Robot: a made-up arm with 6 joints. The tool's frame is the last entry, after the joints. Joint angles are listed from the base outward.
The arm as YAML. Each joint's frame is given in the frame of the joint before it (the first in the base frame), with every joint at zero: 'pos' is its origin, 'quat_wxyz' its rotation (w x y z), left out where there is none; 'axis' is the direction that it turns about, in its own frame. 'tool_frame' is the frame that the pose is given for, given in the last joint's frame.
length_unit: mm
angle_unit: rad
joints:
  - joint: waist
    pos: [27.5, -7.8, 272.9]
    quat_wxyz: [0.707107, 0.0, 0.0, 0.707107]
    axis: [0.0, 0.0, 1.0]
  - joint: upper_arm
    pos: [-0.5, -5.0, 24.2]
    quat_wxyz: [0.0, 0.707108, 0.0, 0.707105]
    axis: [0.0, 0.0, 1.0]
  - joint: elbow
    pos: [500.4, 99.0, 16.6]
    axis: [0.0, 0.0, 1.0]
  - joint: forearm
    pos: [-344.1, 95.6, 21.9]
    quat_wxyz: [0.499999, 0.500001, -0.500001, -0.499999]
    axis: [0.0, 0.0, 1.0]
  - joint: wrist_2
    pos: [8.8, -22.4, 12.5]
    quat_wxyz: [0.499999, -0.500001, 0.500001, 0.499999]
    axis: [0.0, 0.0, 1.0]
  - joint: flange
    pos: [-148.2, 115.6, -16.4]
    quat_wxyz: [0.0, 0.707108, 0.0, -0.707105]
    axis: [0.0, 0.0, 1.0]
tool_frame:
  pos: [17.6, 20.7, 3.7]
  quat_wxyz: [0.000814, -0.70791, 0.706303, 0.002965]
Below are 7 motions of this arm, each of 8 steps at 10 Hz.
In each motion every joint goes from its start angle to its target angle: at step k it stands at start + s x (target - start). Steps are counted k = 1, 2, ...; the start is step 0. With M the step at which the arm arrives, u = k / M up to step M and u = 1 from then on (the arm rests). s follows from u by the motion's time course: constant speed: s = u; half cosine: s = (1 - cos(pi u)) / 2; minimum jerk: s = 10 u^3 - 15 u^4 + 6 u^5.
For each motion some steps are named. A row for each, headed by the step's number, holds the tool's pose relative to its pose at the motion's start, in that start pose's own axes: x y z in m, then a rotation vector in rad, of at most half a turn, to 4 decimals.
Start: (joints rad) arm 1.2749 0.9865 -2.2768 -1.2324 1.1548 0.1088
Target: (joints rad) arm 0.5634 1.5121 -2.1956 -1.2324 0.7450 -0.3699
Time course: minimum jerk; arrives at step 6
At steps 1, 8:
1: -0.0055 0.0088 -0.0284 0.0102 0.0165 0.0252
8: -0.4387 0.3470 -0.6177 0.5670 0.2935 0.5107

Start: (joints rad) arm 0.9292 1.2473 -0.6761 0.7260 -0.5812 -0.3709
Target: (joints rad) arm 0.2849 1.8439 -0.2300 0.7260 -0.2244 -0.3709
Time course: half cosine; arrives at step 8
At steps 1, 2, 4, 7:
1: -0.0184 -0.0096 -0.0142 -0.0041 0.0577 -0.0081
2: -0.0741 -0.0343 -0.0483 -0.0102 0.2228 -0.0324
4: -0.2717 -0.0818 -0.0931 0.0272 0.7653 -0.1153
7: -0.4897 -0.0751 -0.0128 0.2041 1.4657 -0.1997

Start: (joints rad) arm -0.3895 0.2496 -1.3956 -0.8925 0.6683 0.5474
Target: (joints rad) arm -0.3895 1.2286 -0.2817 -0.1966 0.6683 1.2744
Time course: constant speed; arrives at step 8
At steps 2, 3, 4, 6, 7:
2: -0.2029 0.1601 -0.1956 0.1049 0.5313 -0.0755
3: -0.3309 0.2199 -0.2443 0.0873 0.8079 -0.1130
4: -0.4633 0.2623 -0.2594 0.0203 1.0822 -0.1430
6: -0.7024 0.2925 -0.2006 -0.2650 1.5909 -0.1571
7: -0.7933 0.2825 -0.1375 -0.4819 1.8056 -0.1292

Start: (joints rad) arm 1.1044 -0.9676 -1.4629 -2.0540 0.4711 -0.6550
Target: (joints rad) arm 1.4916 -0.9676 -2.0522 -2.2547 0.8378 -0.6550
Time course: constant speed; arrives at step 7
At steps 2, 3, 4, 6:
2: -0.1132 -0.0050 -0.0039 -0.0315 0.1878 -0.1167
3: -0.1712 0.0026 -0.0033 -0.0344 0.2820 -0.1825
4: -0.2290 0.0174 -0.0012 -0.0285 0.3757 -0.2525
6: -0.3401 0.0695 0.0068 0.0106 0.5597 -0.4027

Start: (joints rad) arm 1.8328 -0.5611 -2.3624 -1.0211 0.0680 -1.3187
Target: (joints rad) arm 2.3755 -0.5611 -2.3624 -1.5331 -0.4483 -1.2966
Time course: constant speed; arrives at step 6
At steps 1, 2, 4, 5, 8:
1: -0.0097 -0.0037 0.0128 -0.0974 -0.0354 -0.0060
2: -0.0194 -0.0049 0.0269 -0.1958 -0.0696 -0.0128
4: -0.0379 0.0004 0.0582 -0.3954 -0.1344 -0.0279
5: -0.0466 0.0071 0.0751 -0.4963 -0.1646 -0.0358
8: -0.0548 0.0164 0.0924 -0.5978 -0.1934 -0.0436

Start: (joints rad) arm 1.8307 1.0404 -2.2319 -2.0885 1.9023 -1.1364
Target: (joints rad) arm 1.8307 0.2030 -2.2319 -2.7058 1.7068 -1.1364
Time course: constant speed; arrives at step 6
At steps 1, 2, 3, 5, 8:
1: -0.1303 0.0122 -0.0677 0.0121 0.0739 -0.1435
2: -0.2575 0.0465 -0.1331 0.0330 0.1585 -0.2771
3: -0.3786 0.1018 -0.1945 0.0633 0.2524 -0.3996
5: -0.5920 0.2677 -0.2990 0.1540 0.4627 -0.6063
8: -0.6800 0.3736 -0.3397 0.2150 0.5757 -0.6881

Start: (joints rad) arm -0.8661 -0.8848 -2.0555 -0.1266 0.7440 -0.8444
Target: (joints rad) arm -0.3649 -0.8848 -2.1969 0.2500 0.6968 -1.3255
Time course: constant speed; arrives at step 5
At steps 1, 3, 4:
1: -0.0184 -0.0229 0.0039 0.0505 -0.1248 -0.0222
3: -0.0634 -0.0676 0.0053 0.1162 -0.3801 -0.0755
4: -0.0899 -0.0887 0.0023 0.1311 -0.5079 -0.1081

